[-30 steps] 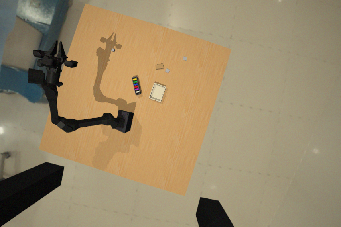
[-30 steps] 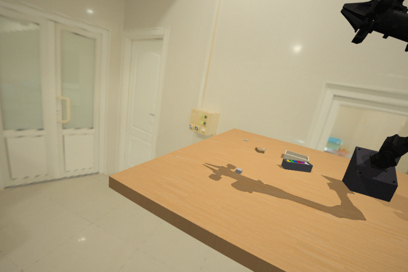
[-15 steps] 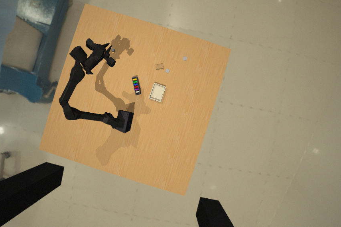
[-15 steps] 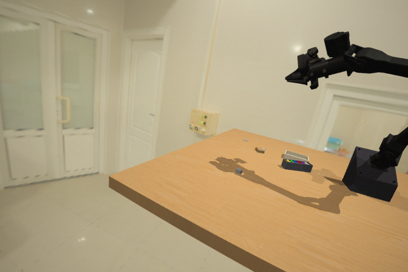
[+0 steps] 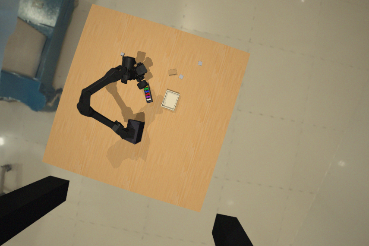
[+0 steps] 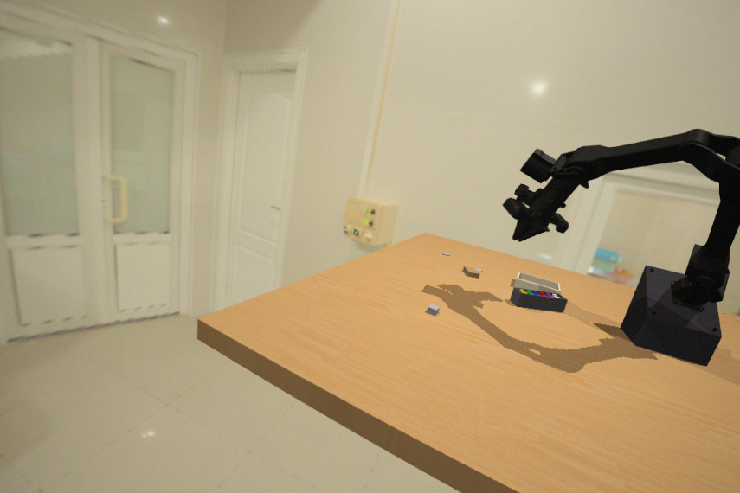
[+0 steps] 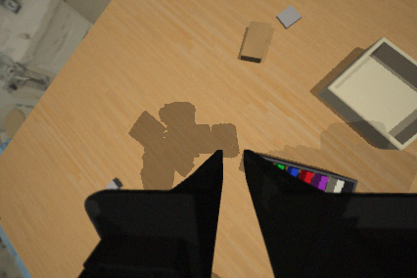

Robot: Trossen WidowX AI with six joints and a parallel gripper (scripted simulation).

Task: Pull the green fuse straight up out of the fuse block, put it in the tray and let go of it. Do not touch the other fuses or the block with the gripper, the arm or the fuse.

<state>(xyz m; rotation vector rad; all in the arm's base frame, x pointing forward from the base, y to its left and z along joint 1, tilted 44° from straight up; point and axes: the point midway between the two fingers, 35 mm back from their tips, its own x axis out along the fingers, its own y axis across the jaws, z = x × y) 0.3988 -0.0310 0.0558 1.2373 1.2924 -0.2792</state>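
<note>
My gripper tip is now 80 mm past the green fuse, 10 mm to the left of it and 150 mm above it. The rest, counted from my gripper tip: tray (120 mm behind, 200 mm to the right, 170 mm below).
</note>
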